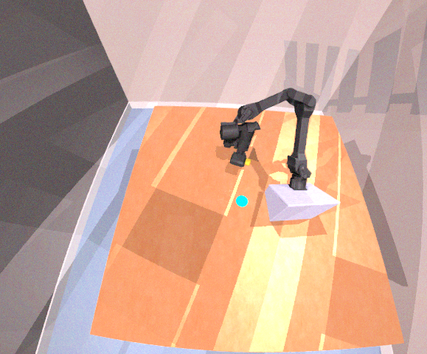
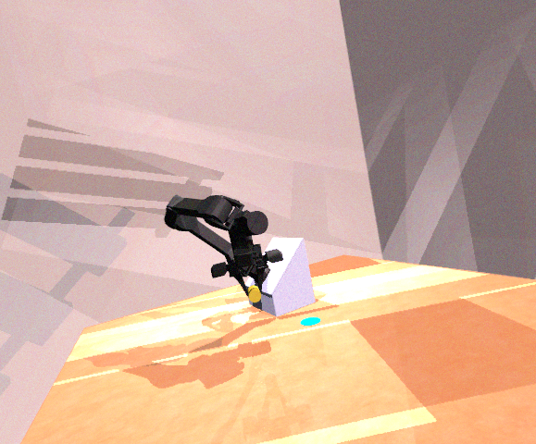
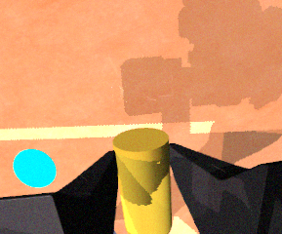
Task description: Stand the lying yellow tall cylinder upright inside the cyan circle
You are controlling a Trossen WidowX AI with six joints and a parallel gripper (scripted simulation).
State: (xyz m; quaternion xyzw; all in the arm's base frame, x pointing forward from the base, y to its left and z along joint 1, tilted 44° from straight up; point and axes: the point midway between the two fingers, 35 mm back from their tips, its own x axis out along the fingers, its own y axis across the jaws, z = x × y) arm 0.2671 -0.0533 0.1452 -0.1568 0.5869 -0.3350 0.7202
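Now: the yellow tall cylinder 20 mm behind my gripper tip and 10 mm to the left of it. The rest, counted from my gripper tip: cyan circle 30 mm behind, 160 mm to the left, 130 mm below.
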